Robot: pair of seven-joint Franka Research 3 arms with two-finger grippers.
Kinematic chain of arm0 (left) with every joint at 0, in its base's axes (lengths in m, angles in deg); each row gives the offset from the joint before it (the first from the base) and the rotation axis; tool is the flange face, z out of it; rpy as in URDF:
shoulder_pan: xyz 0 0 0.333 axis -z
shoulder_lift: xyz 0 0 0 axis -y
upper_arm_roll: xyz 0 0 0.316 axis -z
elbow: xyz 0.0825 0 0 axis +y
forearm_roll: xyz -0.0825 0 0.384 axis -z
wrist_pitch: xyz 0 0 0 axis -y
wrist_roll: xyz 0.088 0 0 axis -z
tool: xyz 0 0 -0.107 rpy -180 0 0
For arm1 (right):
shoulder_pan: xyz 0 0 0.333 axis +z
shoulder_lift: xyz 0 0 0 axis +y
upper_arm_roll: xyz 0 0 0.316 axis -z
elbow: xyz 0.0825 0 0 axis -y
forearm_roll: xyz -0.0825 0 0.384 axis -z
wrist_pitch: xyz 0 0 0 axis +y
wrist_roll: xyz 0.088 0 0 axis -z
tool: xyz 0 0 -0.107 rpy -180 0 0
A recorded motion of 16 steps. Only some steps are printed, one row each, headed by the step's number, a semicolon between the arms.
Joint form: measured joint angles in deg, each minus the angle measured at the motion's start. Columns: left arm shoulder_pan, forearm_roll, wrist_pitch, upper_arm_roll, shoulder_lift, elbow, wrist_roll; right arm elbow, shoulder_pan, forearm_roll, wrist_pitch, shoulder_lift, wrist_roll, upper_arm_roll.
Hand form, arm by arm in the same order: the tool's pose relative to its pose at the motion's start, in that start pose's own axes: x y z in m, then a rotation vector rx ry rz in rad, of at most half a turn. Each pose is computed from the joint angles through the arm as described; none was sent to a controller.
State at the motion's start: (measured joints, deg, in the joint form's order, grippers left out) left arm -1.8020 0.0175 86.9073 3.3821 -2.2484 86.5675 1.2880; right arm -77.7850 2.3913 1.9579 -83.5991 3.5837 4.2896 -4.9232
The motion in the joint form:
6: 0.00 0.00 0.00 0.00 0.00 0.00 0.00; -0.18 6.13 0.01 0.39 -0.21 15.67 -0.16
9: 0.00 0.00 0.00 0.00 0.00 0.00 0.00; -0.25 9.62 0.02 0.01 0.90 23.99 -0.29
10: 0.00 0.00 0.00 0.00 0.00 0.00 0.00; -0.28 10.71 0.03 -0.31 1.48 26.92 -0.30
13: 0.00 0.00 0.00 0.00 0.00 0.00 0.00; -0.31 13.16 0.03 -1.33 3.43 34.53 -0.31
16: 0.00 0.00 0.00 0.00 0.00 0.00 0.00; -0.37 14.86 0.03 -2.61 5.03 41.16 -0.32
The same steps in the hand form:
6: 0.0000 0.0000 0.0000 0.0000 0.0000 0.0000; -0.0094 -0.0608 -0.0019 0.0029 -0.0038 0.1638
9: 0.0000 0.0000 0.0000 0.0000 0.0000 0.0000; -0.0100 -0.0968 0.0080 0.0018 -0.0165 0.2454
10: 0.0000 0.0000 0.0000 0.0000 0.0000 0.0000; -0.0090 -0.1082 0.0132 0.0008 -0.0211 0.2771
13: 0.0000 0.0000 0.0000 0.0000 0.0000 0.0000; -0.0041 -0.1353 0.0310 -0.0044 -0.0365 0.3660
16: 0.0000 0.0000 0.0000 0.0000 0.0000 0.0000; 0.0003 -0.1552 0.0456 -0.0071 -0.0427 0.4512

